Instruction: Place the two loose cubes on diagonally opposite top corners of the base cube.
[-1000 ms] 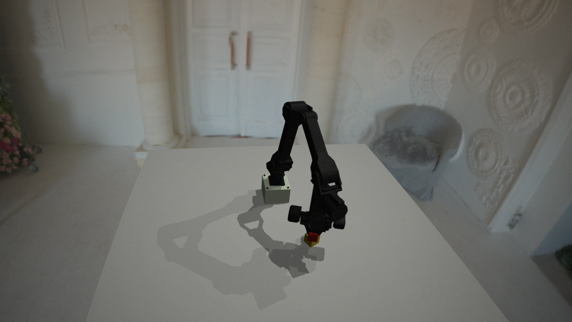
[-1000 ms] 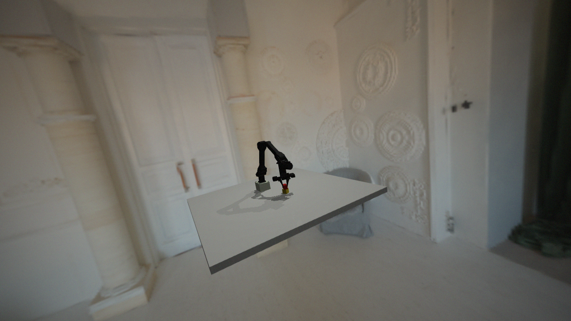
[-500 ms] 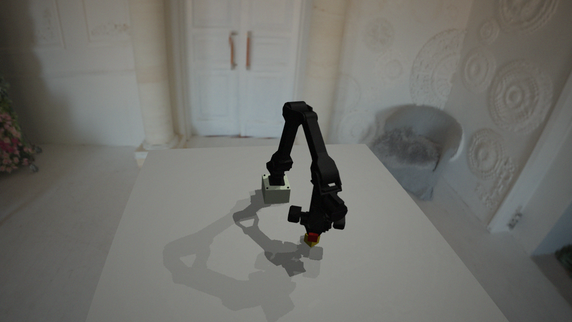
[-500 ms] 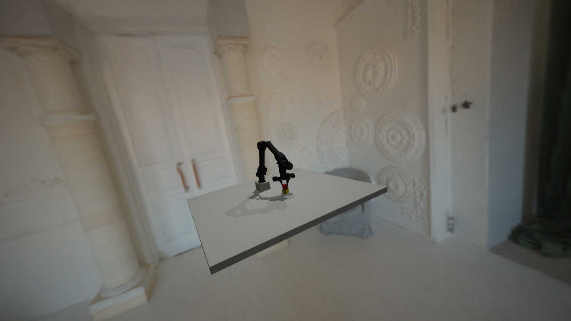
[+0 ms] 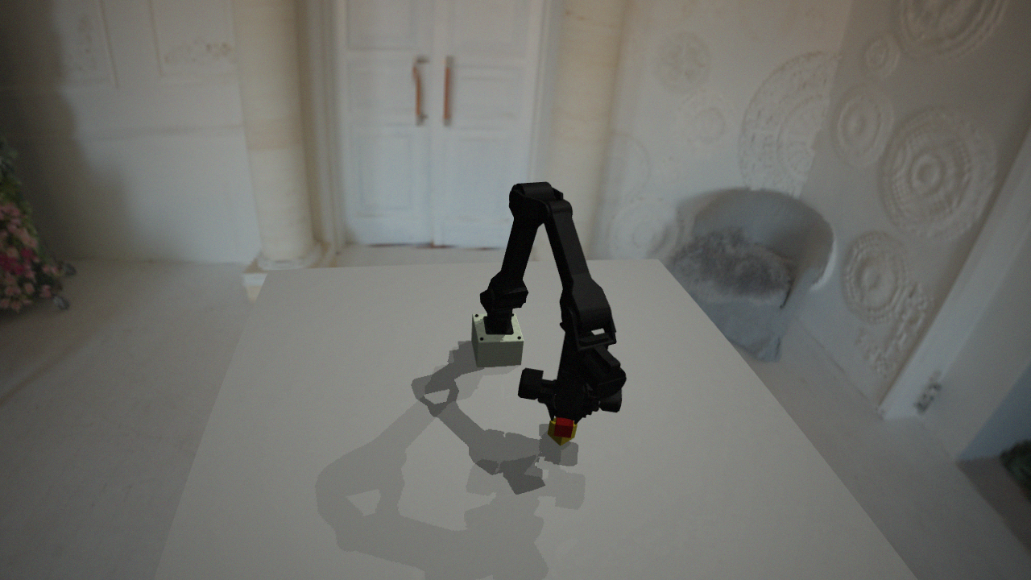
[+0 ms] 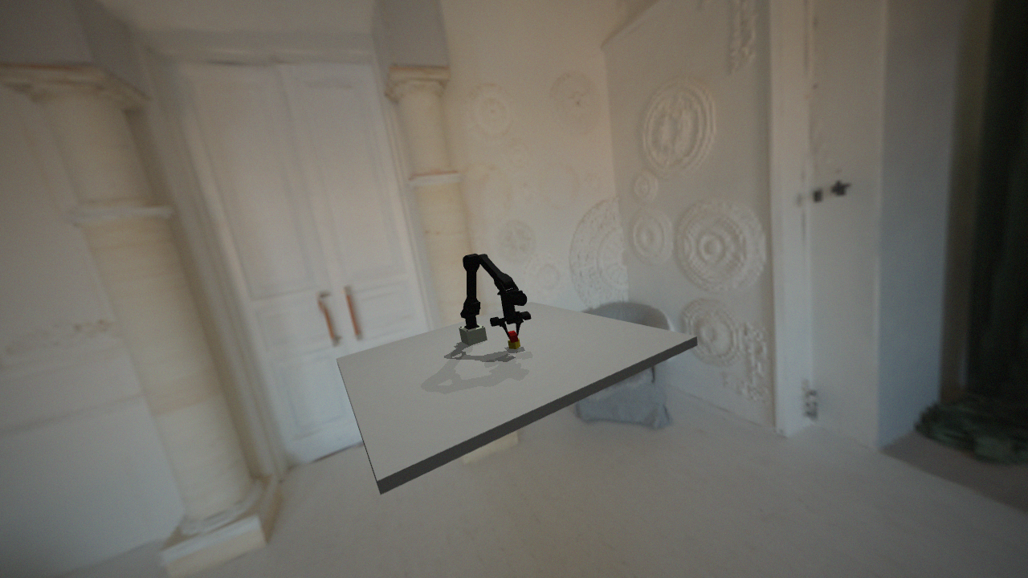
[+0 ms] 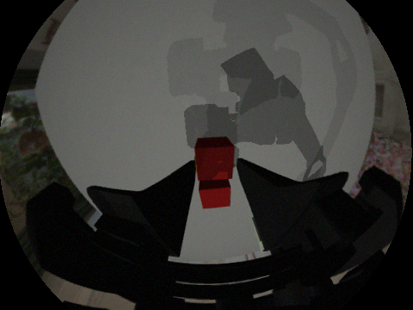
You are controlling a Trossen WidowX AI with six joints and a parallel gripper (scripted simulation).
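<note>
The red cube is 1 cm below my gripper tip. From my gripper tip the other things lie so: yellow cube 2 cm behind, 1 cm to the left, 4 cm below.
</note>
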